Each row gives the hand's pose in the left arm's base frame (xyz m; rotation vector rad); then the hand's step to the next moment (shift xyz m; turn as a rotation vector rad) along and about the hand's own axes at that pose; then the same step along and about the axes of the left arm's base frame.
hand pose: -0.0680 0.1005 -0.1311 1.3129 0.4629 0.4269
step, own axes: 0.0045 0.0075 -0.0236 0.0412 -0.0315 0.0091
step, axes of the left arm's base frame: -0.0095 0.0232 0.0025 0.0406 0.0086 -0.0324
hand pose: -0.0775 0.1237 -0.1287 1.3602 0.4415 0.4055
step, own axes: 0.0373 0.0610 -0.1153 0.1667 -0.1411 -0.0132
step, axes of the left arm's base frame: -0.0301 0.1261 0.0401 0.1382 0.0746 -0.1524
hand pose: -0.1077 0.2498 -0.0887 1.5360 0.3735 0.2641
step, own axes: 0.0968 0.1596 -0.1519 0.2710 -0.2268 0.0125
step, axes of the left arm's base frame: 0.0390 0.1816 0.1530 0.2383 0.0901 -0.2453
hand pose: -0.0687 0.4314 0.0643 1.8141 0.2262 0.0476
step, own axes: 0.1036 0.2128 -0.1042 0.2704 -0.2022 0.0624
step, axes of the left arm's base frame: 0.1131 0.0679 0.2224 0.2484 0.0366 -0.2342
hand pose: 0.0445 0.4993 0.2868 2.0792 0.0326 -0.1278
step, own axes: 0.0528 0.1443 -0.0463 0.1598 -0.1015 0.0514
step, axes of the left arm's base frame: 0.0672 -0.0320 0.1422 0.1471 0.0001 -0.1298
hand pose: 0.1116 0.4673 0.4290 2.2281 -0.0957 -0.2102
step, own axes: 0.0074 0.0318 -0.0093 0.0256 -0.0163 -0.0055
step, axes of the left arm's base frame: 0.0091 -0.0135 0.0298 0.0261 0.0107 -0.0125
